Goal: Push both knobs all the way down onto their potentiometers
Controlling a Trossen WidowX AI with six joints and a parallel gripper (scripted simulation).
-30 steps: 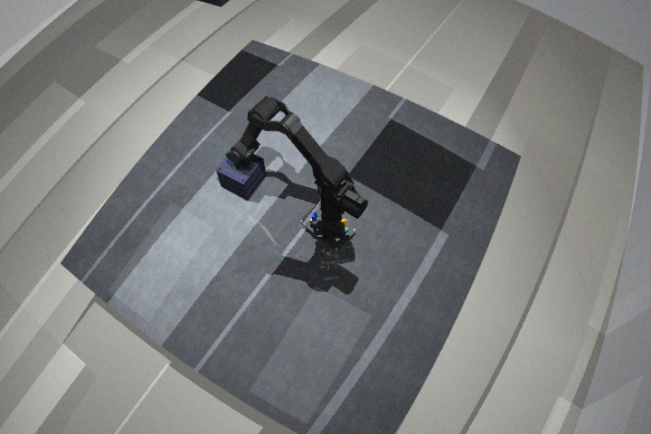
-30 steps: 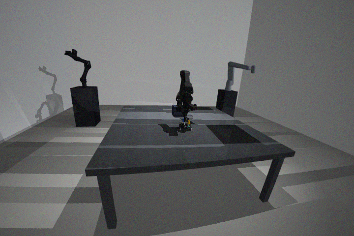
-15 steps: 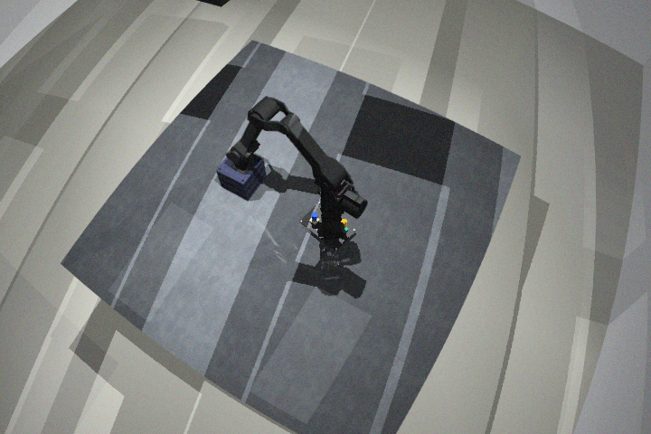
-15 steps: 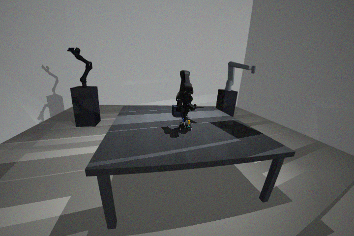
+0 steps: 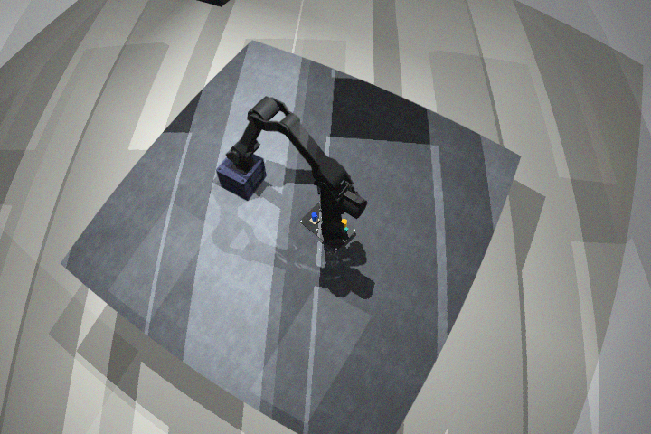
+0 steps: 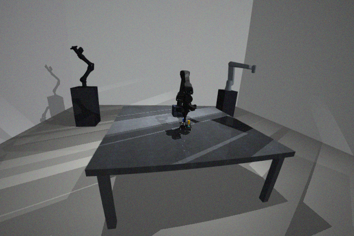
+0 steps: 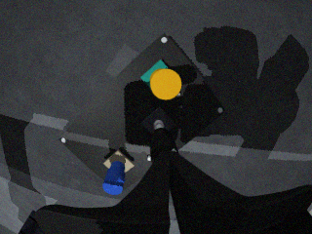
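Now: gripper tip 6 cm past the blue knob, 1 cm to the right of it and 4 cm above it. Also, from my gripper tip: dark knob 1 cm below.
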